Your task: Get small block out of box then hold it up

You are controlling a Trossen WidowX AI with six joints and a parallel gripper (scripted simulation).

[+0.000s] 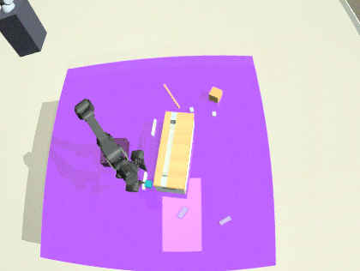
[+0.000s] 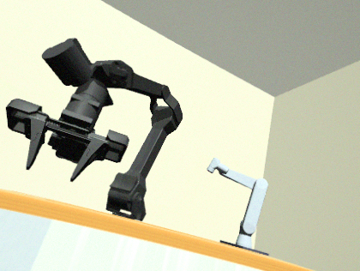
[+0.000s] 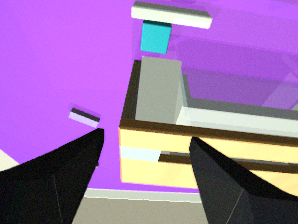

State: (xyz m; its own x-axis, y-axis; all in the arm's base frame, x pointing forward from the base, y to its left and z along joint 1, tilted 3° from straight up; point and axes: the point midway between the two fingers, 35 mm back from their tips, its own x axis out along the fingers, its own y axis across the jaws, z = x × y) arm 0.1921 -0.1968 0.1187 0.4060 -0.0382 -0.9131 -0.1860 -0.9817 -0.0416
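My gripper tip is now 150 mm above the teal block and 10 mm past it. Round my gripper tip: orange cube: 480 mm to the left, 380 mm ahead, 130 mm below; then thin orange stick: 510 mm to the left, 160 mm below, 130 mm ahead; then long orange box: 150 mm to the left, 100 mm below, 100 mm ahead.
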